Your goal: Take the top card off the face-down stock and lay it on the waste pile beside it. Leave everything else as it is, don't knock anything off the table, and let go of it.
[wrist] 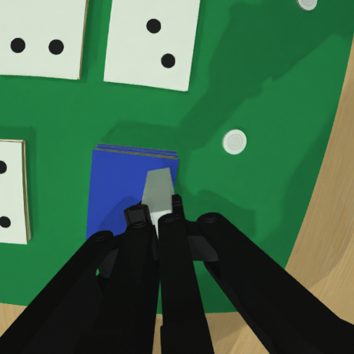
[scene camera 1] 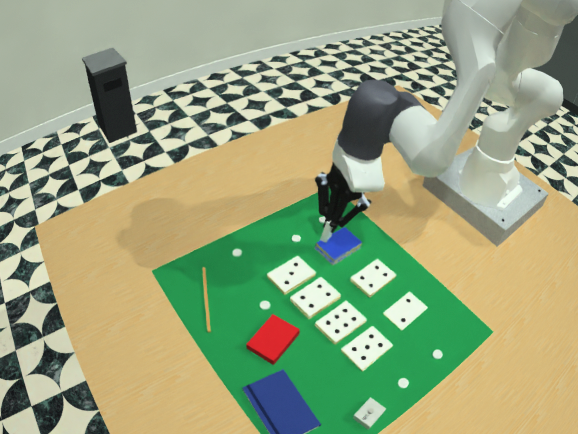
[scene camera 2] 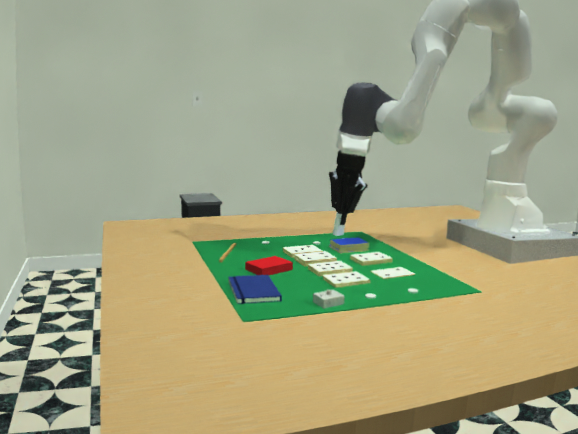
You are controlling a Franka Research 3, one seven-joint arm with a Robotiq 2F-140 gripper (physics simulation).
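Note:
The face-down stock (scene camera 1: 342, 243) (scene camera 2: 350, 242) (wrist: 115, 182) is a blue-backed pile near the mat's back corner; its cards are slightly out of line at one end in the wrist view. My gripper (scene camera 1: 326, 231) (scene camera 2: 339, 225) (wrist: 161, 186) is shut and empty, pointing down, its pale tips over one side of the stock. The tips look close above it; I cannot tell whether they touch. Beside the stock lies a face-up pile with four dots (scene camera 1: 373, 277) (scene camera 2: 371, 257) (wrist: 11, 192), apparently the waste pile, with a two-dot card (scene camera 1: 405, 310) (scene camera 2: 393, 272) beyond it.
The green mat (scene camera 1: 235, 290) (scene camera 2: 300, 305) also bears a row of face-up piles, the nearest with three dots (scene camera 1: 291, 274) (wrist: 150, 45), several white discs (scene camera 1: 296, 238) (wrist: 234, 142), a red box (scene camera 1: 273, 338), a blue notebook (scene camera 1: 282, 403), a stick (scene camera 1: 206, 300) and a grey block (scene camera 1: 369, 412).

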